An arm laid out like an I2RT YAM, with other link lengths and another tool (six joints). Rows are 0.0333 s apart.
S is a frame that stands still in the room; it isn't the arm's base.
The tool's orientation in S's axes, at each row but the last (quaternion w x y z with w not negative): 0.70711, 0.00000, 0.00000, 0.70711; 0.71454, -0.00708, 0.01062, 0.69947; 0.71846, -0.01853, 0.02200, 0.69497; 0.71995, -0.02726, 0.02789, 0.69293
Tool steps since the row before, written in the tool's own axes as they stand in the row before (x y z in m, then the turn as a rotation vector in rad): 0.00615, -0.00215, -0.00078, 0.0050, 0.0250, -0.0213; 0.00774, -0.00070, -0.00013, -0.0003, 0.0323, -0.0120; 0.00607, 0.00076, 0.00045, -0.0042, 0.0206, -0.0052; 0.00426, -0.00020, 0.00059, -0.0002, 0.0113, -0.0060
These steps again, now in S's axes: 0.00215, 0.00615, -0.00078, -0.0250, 0.0050, -0.0213; 0.00086, 0.00772, -0.00033, -0.0324, 0.0001, -0.0118; -0.00056, 0.00611, 0.00010, -0.0208, -0.0038, -0.0049; 0.00036, 0.00428, 0.00026, -0.0113, -0.0002, -0.0060
